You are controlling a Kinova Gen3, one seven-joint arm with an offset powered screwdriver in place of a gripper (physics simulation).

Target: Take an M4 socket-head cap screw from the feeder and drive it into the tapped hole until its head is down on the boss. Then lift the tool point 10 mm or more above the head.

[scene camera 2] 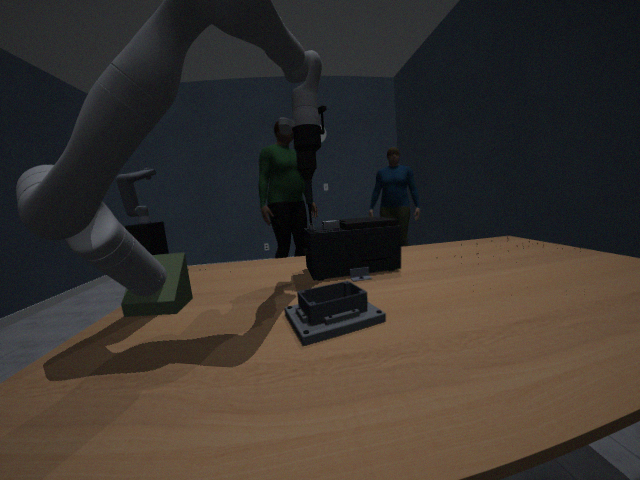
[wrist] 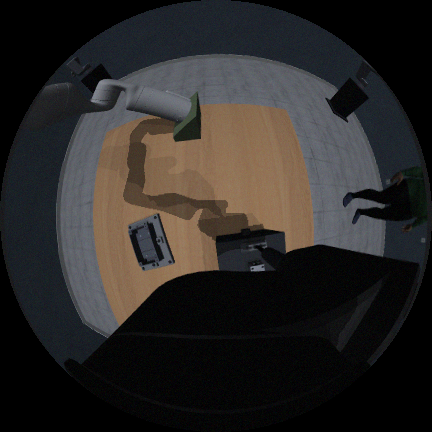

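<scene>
The black screw feeder stands at the far side of the table. My screwdriver points down, with its tip at the feeder's top, over the light pick-up plate in the wrist view. The gap between tip and feeder is too small to judge. No screw can be made out at the tip; the dark bit hides that spot. The grey fixture plate lies nearer the middle of the table and bears an open dark box-shaped housing. The tapped hole and boss cannot be told apart.
A small grey bracket stands before the feeder. A silvery block sits on the feeder's top. The arm's base is on a green wedge at the table's edge. Two people stand beyond the table; small dark specks lie at far right.
</scene>
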